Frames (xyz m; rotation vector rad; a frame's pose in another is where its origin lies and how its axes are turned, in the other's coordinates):
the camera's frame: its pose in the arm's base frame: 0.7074 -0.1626 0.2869 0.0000 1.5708 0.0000
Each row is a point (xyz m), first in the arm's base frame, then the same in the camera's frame.
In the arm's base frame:
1: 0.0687 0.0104 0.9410
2: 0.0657 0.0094 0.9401
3: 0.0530 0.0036 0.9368
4: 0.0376 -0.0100 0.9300
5: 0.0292 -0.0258 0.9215
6: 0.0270 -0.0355 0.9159
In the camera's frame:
1: -0.6541 0.1730 -0.6387
2: -0.6532 0.1720 -0.6417
3: -0.6499 0.1662 -0.6544
4: -0.6431 0.1526 -0.6698
5: -0.6346 0.1368 -0.6782
6: -0.6290 0.1271 -0.6804

